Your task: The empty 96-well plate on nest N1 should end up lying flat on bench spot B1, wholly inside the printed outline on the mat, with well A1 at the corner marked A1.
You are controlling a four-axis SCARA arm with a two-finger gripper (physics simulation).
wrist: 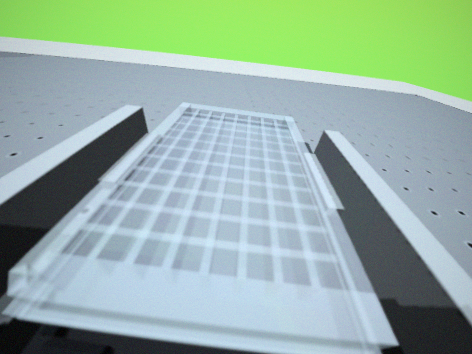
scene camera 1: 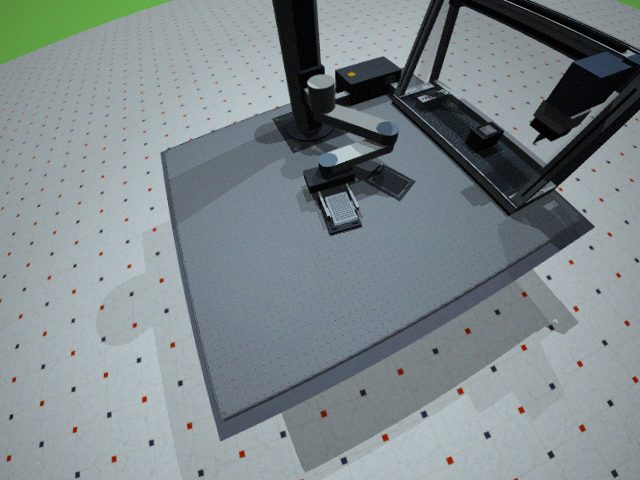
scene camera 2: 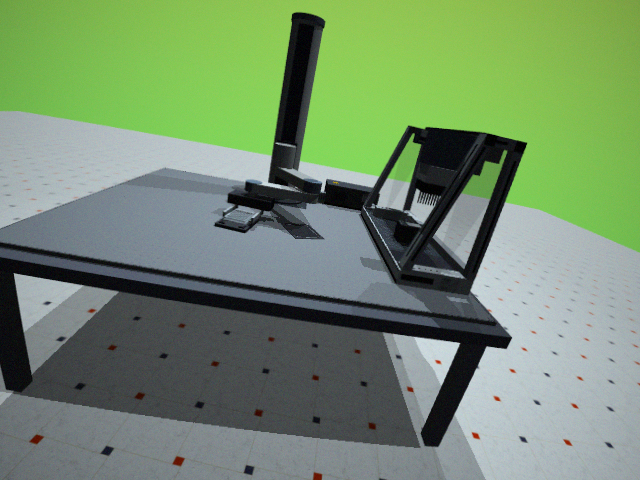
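Observation:
The clear 96-well plate is level between the two long fingers of my gripper. The gripper is shut on the plate by its long sides. The plate appears slightly raised over the dark nest N1, whose front edge shows beyond the plate in both scene views. Bench spot B1 is the dark mat with a printed outline, to the right of the nest and partly in the arm's shadow. The A1 marks on mat and plate are too small to read.
The arm's column stands behind the nest. A black box with a yellow mark stands at the back. A framed pipetting machine stands on the right, with a dark block on its deck.

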